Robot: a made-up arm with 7 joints.
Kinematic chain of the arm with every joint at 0, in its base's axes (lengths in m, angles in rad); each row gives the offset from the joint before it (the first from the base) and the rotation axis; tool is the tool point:
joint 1: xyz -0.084 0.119 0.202 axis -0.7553 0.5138 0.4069
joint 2: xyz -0.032 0.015 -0.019 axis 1 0.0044 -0.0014
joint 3: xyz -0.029 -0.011 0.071 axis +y
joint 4: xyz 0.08 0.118 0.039 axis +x
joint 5: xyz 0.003 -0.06 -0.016 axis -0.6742 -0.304 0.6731
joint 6: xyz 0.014 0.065 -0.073 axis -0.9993 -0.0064 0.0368
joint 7: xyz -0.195 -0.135 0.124 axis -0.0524 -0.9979 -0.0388
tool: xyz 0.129 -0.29 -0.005
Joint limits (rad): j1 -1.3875..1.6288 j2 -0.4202..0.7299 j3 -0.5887..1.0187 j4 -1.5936..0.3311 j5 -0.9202..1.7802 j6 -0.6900..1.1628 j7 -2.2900..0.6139
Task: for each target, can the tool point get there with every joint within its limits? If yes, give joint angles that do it. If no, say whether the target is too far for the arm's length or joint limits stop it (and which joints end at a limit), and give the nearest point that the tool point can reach.
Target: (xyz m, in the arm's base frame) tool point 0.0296 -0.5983 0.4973
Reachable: no: joint limits stop it (at a limit: joint 2, joint 6, joint 7) | nearest point -0.0126 -0.4533 0.4553 | short by 0.157 m
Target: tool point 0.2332 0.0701 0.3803
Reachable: yes | joints 0.2283 0.0773 0.7508 -0.3309 0.7646 0.1867 -0.2738
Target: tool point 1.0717 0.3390 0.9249
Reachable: no: too far | nearest point 0.4240 0.2623 0.5820 | short by 0.737 m
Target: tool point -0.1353 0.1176 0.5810
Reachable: yes | joints 0.6576 -0.1565 0.0787 -1.0785 -0.6796 -0.1618 -0.3088
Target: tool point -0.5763 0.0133 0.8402
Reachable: no: joint limits stop it (at a limit: joint 1, joint 3, joint 4, joint 6, joint 7) | nearest point -0.5192 0.0276 0.7687 | short by 0.093 m
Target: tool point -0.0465 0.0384 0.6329
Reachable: yes | joints -0.7825 -0.2384 0.6018 -0.8582 -0.7124 0.9532 -0.2589
